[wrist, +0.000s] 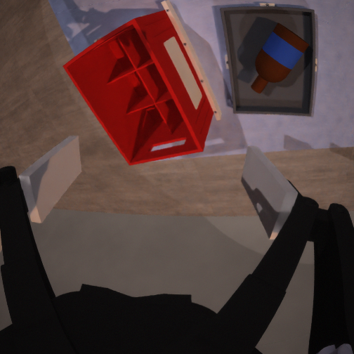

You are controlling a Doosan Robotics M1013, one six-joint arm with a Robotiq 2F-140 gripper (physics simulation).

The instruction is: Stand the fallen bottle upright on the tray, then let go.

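Observation:
A brown bottle [281, 53] with a blue band lies on its side in the grey tray [274, 111] at the upper right of the wrist view. Its neck points to the lower left in the view, and its base is toward the upper right. The tray has a low rim all around. My gripper [160, 157] is wide open, with nothing between its pads. It is apart from the bottle and the tray, which show above and to the right of the fingers in the view.
A red crate [187, 140] with inner dividers stands left of the tray, above the space between the fingers in the view. A pale wooden strip [194, 64] runs along its right side. A bluish mat [330, 132] lies under the tray, on a brown wooden table [165, 192].

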